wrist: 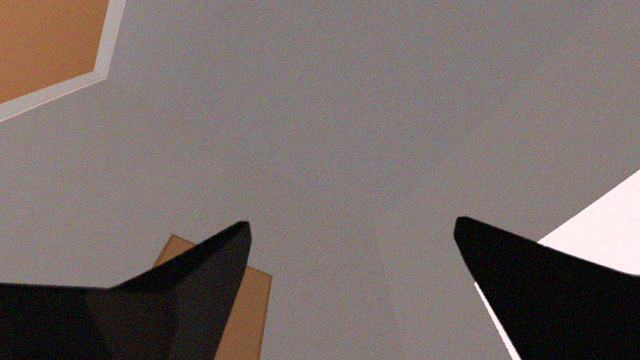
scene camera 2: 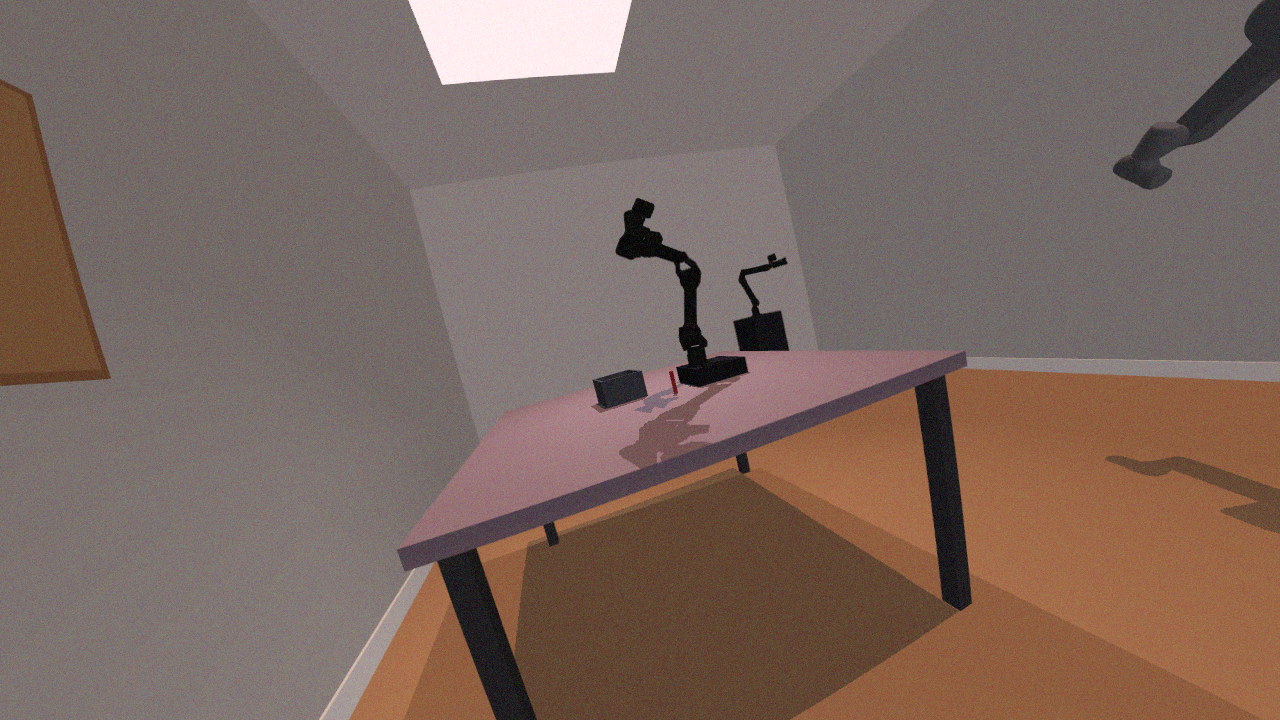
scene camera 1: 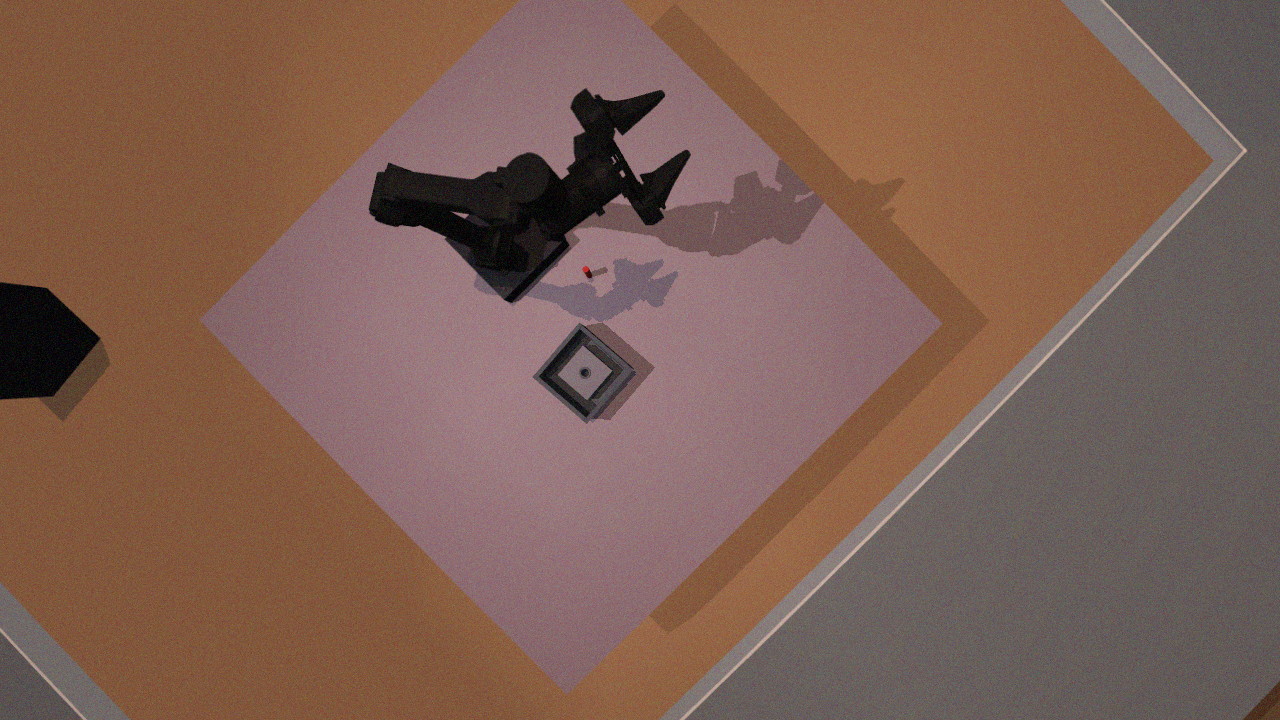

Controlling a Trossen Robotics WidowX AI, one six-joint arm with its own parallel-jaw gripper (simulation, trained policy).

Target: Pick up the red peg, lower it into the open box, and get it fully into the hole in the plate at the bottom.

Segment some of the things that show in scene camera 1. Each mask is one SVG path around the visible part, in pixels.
My gripper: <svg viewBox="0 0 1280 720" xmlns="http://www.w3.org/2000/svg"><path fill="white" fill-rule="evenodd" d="M584 88L575 96L571 105L573 114L585 131L573 137L575 161L566 168L569 174L563 178L565 184L589 216L596 212L600 217L605 213L602 206L622 194L625 198L628 198L645 225L656 224L664 218L660 207L663 210L666 208L665 202L689 160L691 153L685 150L654 172L640 174L639 176L644 183L641 185L613 138L615 127L621 135L624 135L662 101L665 93L662 90L658 90L630 99L609 101L603 100L599 94L594 95L594 99L589 91Z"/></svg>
A grey box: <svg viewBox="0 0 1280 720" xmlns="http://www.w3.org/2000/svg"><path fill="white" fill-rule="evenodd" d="M578 323L535 373L533 378L587 424L634 368L589 329ZM582 346L586 346L614 370L588 400L558 376L560 371Z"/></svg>
